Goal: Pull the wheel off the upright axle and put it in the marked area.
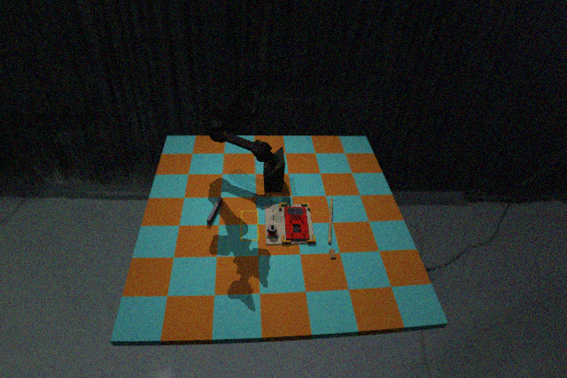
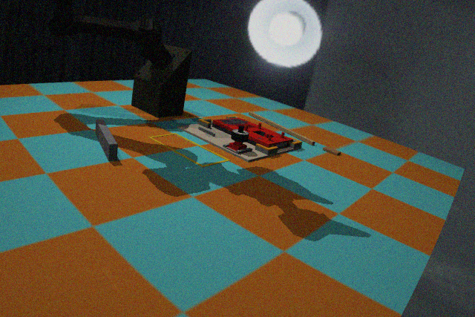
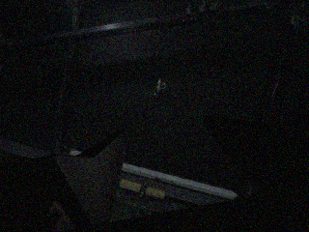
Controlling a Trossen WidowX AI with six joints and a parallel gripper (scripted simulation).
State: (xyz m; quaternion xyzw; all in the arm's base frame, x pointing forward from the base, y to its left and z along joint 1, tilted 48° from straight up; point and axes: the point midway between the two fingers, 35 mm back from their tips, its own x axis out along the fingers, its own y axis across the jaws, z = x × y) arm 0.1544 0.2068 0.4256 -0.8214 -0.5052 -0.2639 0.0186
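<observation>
Right now the wheel is 60 cm below my gripper tip, 24 cm ahead of it and 10 cm to the left of it. Also, from my gripper tip: grey bar: 62 cm below, 16 cm to the right, 7 cm ahead; axle: 60 cm below, 24 cm ahead, 10 cm to the left; grey fixture plate: 63 cm below, 20 cm to the left, 19 cm ahead.
</observation>
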